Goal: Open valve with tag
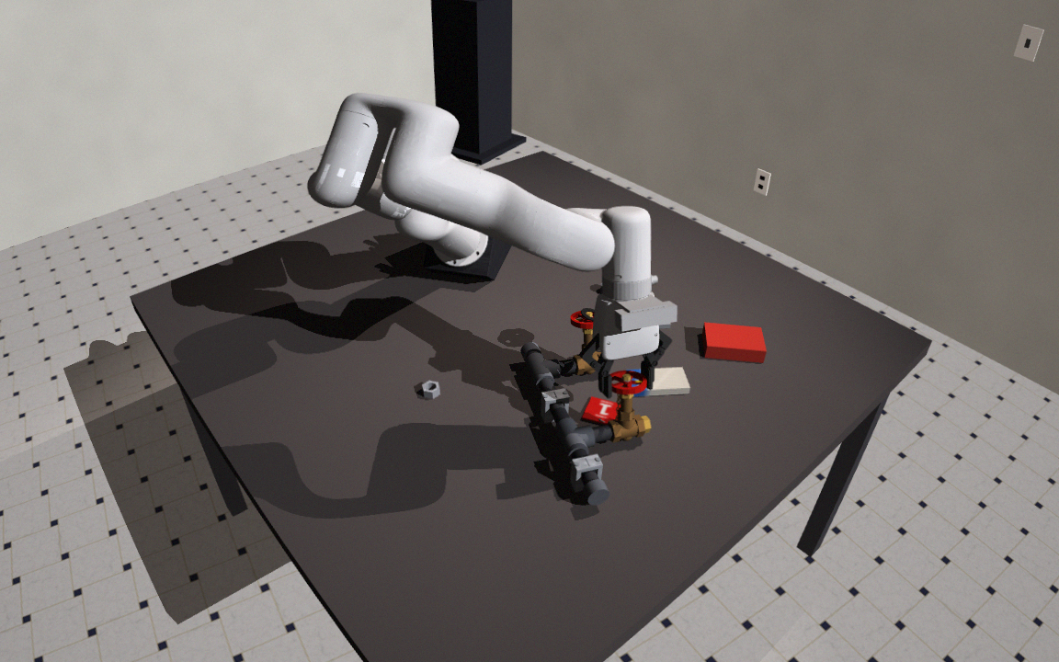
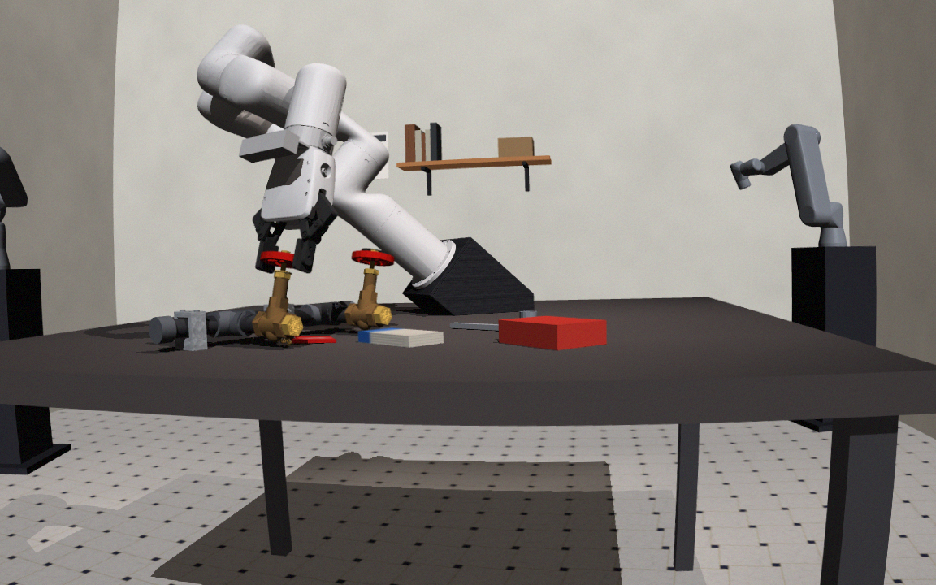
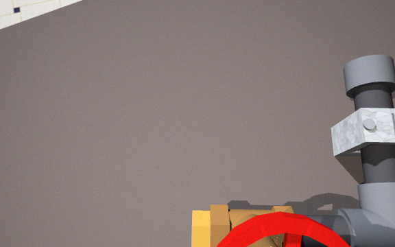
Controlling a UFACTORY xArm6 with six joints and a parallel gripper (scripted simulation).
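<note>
Now: hand 110 mm above the red tag, 50 mm past it and 20 mm to the right of it. Also, from my hand: grey nut (330 mm behind, 110 mm to the right, 110 mm below); cable-tie box (150 mm to the left, 110 mm below); grey flat tool (310 mm to the left, 120 mm behind, 110 mm below).
</note>
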